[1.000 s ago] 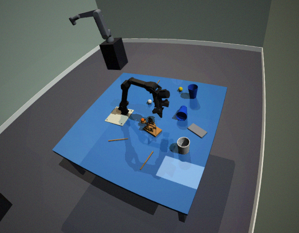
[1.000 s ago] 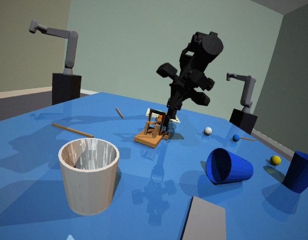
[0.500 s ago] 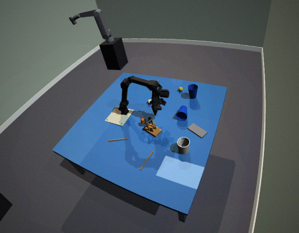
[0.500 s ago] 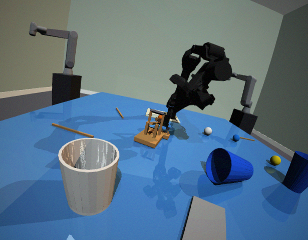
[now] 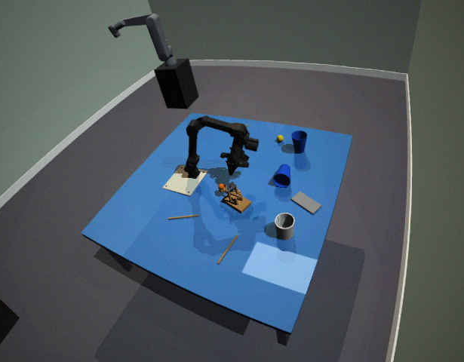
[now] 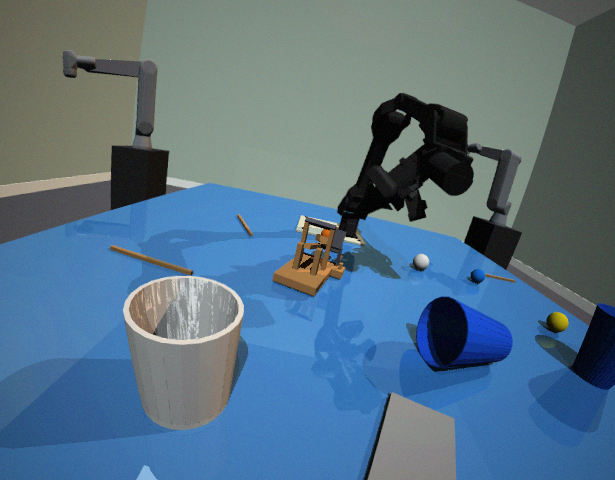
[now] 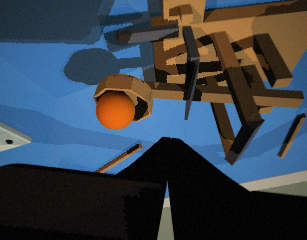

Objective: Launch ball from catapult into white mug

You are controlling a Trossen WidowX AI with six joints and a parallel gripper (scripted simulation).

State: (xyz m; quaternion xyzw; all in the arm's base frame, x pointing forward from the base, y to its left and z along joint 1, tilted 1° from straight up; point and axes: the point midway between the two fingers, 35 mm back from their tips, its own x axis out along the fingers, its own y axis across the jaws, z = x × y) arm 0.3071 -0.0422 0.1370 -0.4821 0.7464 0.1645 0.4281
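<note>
Right now my gripper tip is 60 mm above the orange ball, 50 mm past it and 40 mm to the left of it. Also, from my gripper tip: white ball (240 mm to the left, 110 mm behind, 100 mm below); white mug (350 mm ahead, 190 mm to the right, 90 mm below); catapult (70 mm below, 40 mm to the right, 20 mm ahead).
</note>
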